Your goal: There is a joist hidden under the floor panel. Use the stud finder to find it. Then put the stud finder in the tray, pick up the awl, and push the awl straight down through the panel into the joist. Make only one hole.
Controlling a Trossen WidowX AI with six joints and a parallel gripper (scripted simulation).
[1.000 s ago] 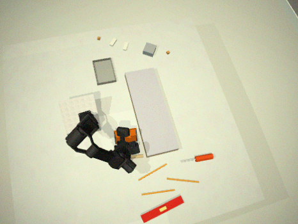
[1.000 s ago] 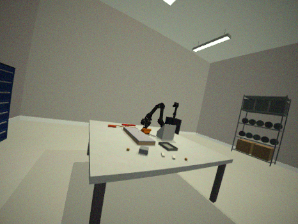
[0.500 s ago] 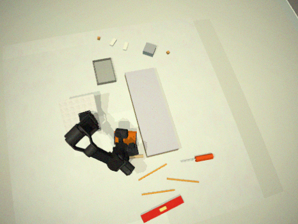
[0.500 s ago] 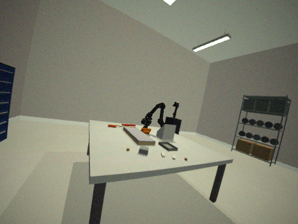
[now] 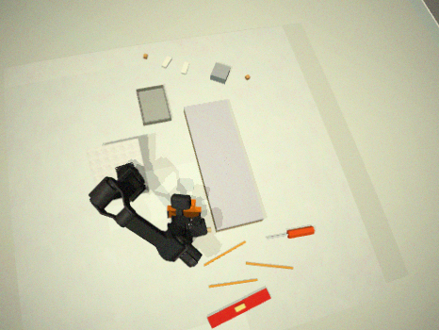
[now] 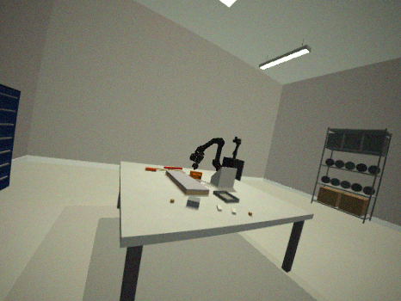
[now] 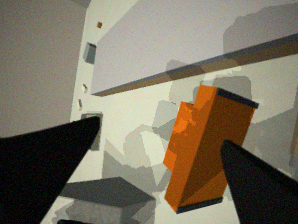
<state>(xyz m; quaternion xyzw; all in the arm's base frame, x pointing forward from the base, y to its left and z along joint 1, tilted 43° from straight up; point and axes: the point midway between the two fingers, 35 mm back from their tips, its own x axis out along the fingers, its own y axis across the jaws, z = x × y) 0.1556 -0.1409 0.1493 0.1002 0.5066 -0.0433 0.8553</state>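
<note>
Right now my gripper tip is 80 mm above the orange stud finder, 40 mm to the right of it and 20 mm past it. Round my gripper tip: awl: 110 mm below, 60 mm to the right, 10 mm behind; then red level: 370 mm to the right, 100 mm below, 60 mm ahead; then small light: 80 mm below, 60 mm to the left, 30 mm behind.
</note>
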